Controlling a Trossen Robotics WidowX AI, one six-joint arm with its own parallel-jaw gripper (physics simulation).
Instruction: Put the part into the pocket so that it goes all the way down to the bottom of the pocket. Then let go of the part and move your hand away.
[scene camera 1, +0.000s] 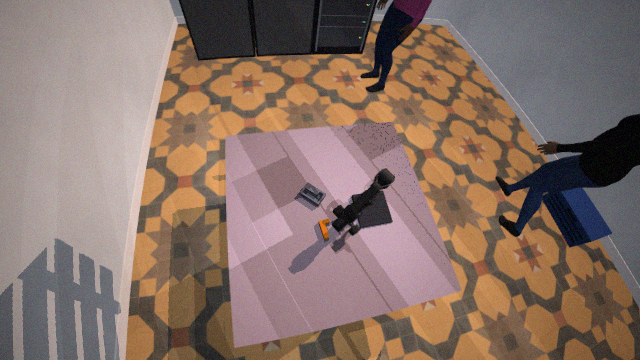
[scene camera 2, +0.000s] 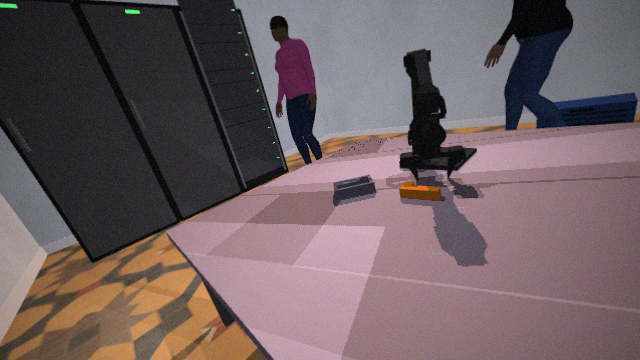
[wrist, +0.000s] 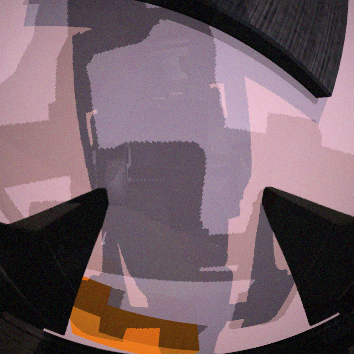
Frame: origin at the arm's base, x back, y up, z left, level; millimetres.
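Seen in the pictures: gripper, between the fingertips: (scene camera 2: 432, 179) (wrist: 186, 195).
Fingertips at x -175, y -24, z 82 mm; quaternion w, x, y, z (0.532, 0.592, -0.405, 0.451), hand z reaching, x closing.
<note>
A point is followed by its place in that frame.
The orange part (scene camera 1: 325, 231) @(z 93, x -311, y 6 mm) (scene camera 2: 421, 192) @(z 85, x -328, y -1 mm) (wrist: 142, 337) @(z 82, x -298, y 0 mm), an angular hooked piece, lies on the pink table top. In the wrist view it shows at the bottom edge, partly cut off and partly behind the left finger. The grey block with the pocket (scene camera 1: 316, 201) @(z -98, x -293, y 14 mm) (scene camera 2: 355, 190) @(z -131, x -328, y -2 mm) lies on the table, apart from the part, to its left in scene camera 2; it does not show in the wrist view. My gripper (scene camera 1: 342, 230) @(z 82, x -175, y -23 mm) (scene camera 2: 433, 180) @(z 82, x -175, y -23 mm) (wrist: 186, 195) @(z 82, x -175, y -23 mm) is open and empty, pointing down low over the table, close beside the part on the arm's base side.
The arm's black base plate (scene camera 1: 380, 212) @(z 100, x 67, y -6 mm) (scene camera 2: 465, 157) (wrist: 300, 60) @(z 116, x -89, y -8 mm) lies behind the gripper. The pink table top (scene camera 1: 260, 300) @(z 314, x -769, y -24 mm) (scene camera 2: 450, 310) @(z 211, x -685, y -24 mm) carries several shadows. Dark cabinets (scene camera 1: 220, 30) (scene camera 2: 45, 125), two people and a blue box (scene camera 1: 577, 217) (scene camera 2: 600, 110) stand beyond the table.
</note>
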